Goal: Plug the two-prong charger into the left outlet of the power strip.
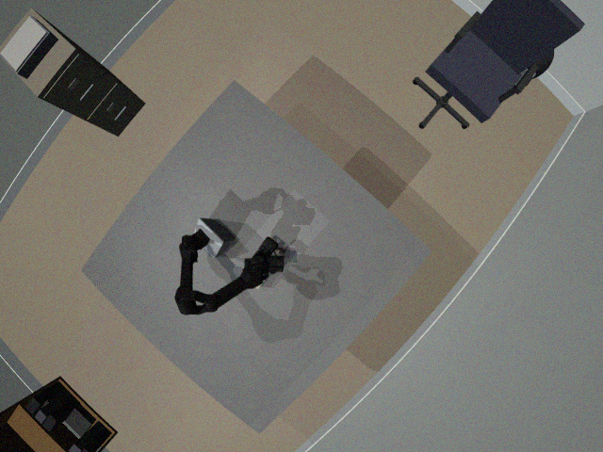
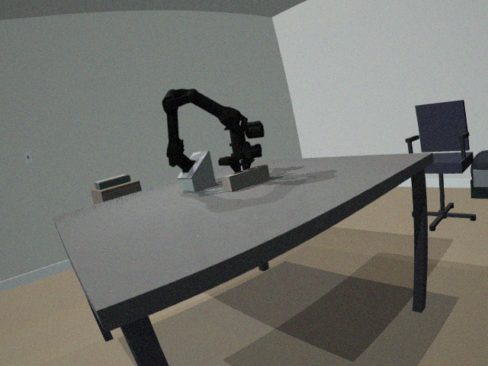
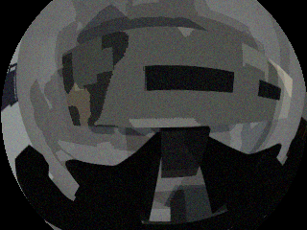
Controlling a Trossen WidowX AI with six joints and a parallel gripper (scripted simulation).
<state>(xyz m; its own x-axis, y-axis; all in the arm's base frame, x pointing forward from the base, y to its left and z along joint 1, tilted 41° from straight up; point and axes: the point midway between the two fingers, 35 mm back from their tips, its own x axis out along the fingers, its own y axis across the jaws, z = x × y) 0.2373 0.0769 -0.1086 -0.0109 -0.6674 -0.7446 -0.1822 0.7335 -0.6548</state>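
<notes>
Right now my gripper tip is 2 cm short of the two-prong charger and 1 cm below it.
</notes>
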